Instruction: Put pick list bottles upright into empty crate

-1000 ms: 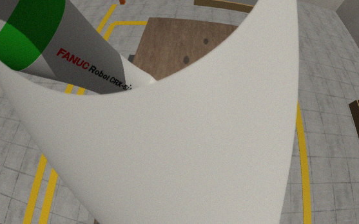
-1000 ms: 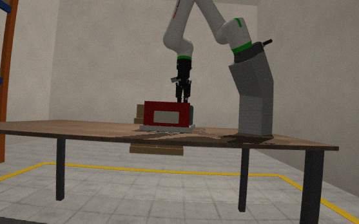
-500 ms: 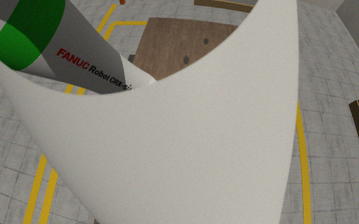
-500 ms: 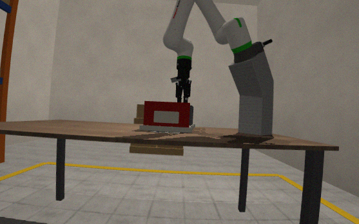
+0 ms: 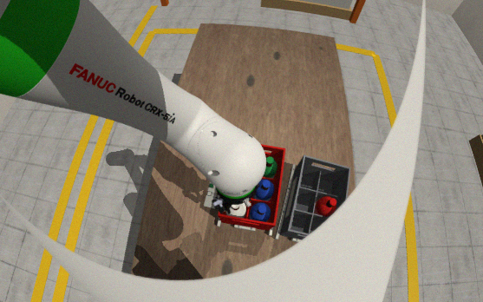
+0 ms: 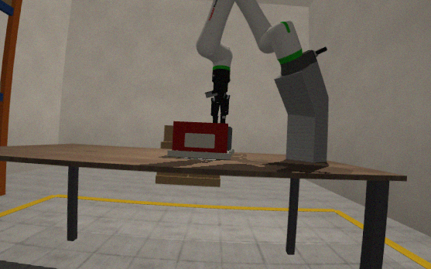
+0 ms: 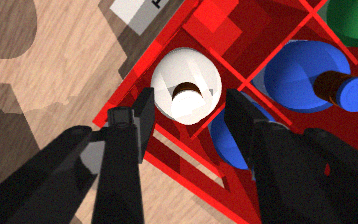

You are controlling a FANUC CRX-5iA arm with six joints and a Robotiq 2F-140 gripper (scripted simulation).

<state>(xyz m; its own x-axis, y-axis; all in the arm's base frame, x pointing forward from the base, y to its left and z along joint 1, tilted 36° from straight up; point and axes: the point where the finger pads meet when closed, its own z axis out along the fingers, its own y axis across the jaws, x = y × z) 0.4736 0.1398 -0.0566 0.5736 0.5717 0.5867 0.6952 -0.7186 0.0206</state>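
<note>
The white-label bottle lies 90 mm below my hand. The rest, counted from my hand: red crate 90 mm below, 90 mm ahead, 20 mm to the right; green-label bottle 190 mm ahead, 90 mm below, 50 mm to the right; blue-label bottle 100 mm ahead, 90 mm below, 70 mm to the right.
</note>
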